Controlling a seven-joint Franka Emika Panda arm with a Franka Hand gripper.
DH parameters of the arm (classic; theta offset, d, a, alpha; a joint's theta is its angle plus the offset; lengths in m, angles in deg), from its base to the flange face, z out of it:
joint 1: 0 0.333 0 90
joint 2: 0 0 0 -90
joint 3: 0 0.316 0.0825 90
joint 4: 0 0 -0.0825 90
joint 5: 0 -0.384 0 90
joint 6: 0 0 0.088 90
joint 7: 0 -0.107 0 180
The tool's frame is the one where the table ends.
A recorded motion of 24 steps. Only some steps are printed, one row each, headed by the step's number.
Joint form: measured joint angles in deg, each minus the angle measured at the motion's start. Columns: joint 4, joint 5, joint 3, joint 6, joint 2, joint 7, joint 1.
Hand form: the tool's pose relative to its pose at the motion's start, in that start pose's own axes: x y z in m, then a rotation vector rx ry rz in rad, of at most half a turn. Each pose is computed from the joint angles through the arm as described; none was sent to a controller.
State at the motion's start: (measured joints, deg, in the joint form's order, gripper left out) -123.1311 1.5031 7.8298 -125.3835 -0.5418 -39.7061 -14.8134
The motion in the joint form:
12: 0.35 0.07 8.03 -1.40 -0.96 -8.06 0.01
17: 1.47 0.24 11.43 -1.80 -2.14 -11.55 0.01
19: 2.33 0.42 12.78 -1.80 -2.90 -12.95 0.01
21: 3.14 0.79 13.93 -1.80 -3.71 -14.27 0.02
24: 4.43 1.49 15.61 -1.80 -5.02 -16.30 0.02
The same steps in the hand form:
12: -0.0480 -0.0592 0.0021 0.0193 0.0054 -0.0002
17: -0.0674 -0.0855 0.0023 0.0314 0.0042 0.0003
19: -0.0742 -0.0969 0.0020 0.0367 0.0028 -0.0001
21: -0.0799 -0.1069 0.0024 0.0394 0.0020 -0.0004
24: -0.0880 -0.1214 0.0033 0.0434 0.0012 -0.0002

